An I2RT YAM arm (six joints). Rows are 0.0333 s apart.
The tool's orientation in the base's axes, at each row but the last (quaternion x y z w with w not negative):
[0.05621, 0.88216, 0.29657, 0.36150]
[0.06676, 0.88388, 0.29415, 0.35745]
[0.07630, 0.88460, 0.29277, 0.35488]
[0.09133, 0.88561, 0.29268, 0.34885]
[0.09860, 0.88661, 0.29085, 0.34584]
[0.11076, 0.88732, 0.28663, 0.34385]
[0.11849, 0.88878, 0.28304, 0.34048]
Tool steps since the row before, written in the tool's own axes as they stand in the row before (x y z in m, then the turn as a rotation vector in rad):
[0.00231, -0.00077, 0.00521, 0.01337, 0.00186, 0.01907]
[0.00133, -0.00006, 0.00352, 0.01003, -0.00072, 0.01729]
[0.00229, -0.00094, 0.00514, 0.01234, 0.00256, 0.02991]
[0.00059, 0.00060, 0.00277, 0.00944, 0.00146, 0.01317]
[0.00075, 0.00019, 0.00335, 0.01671, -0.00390, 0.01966]
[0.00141, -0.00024, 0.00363, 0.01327, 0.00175, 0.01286]
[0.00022, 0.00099, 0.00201, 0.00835, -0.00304, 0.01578]
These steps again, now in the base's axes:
[0.00189, 0.00261, -0.00476, 0.00279, 0.01492, -0.01776]
[0.00139, 0.00205, -0.00283, 0.00429, 0.01087, -0.01623]
[0.00184, 0.00240, -0.00484, 0.01084, 0.02019, -0.02298]
[0.00140, 0.00196, -0.00160, 0.00179, 0.01063, -0.01219]
[0.00169, 0.00194, -0.00229, 0.00090, 0.01192, -0.02320]
[0.00140, 0.00193, -0.00309, -0.00114, 0.01221, -0.01394]
[0.00121, 0.00174, -0.00076, 0.00437, 0.00757, -0.01586]

